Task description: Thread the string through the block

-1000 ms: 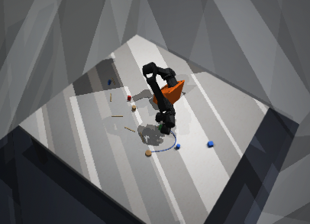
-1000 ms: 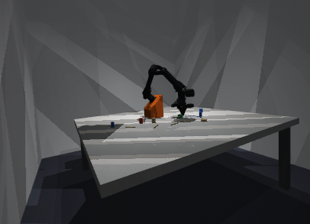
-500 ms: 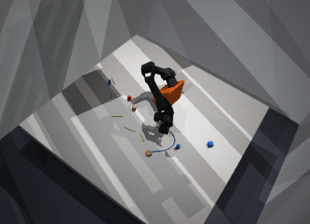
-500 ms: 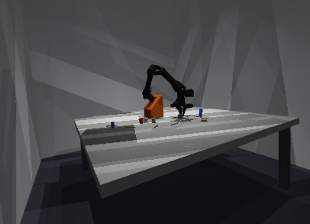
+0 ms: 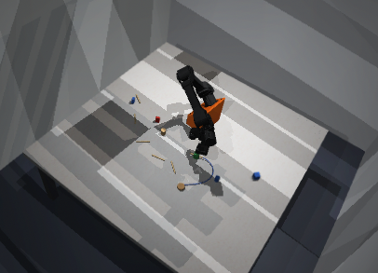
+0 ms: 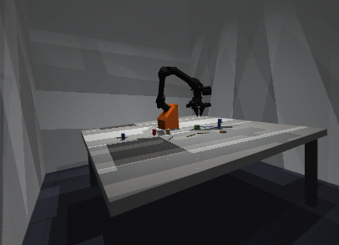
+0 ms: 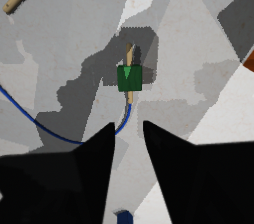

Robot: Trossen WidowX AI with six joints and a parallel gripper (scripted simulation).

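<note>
Now: gripper tip 1 cm short of the green block, 3 cm to the left of it and 8 cm above it. From my gripper tip the other things lie so: blue cylinder 5 cm ahead, 15 cm to the left, 7 cm below; then round wooden button 21 cm ahead, 4 cm to the left, 8 cm below; then thin wooden stick 2 cm to the right, 8 cm below.
</note>
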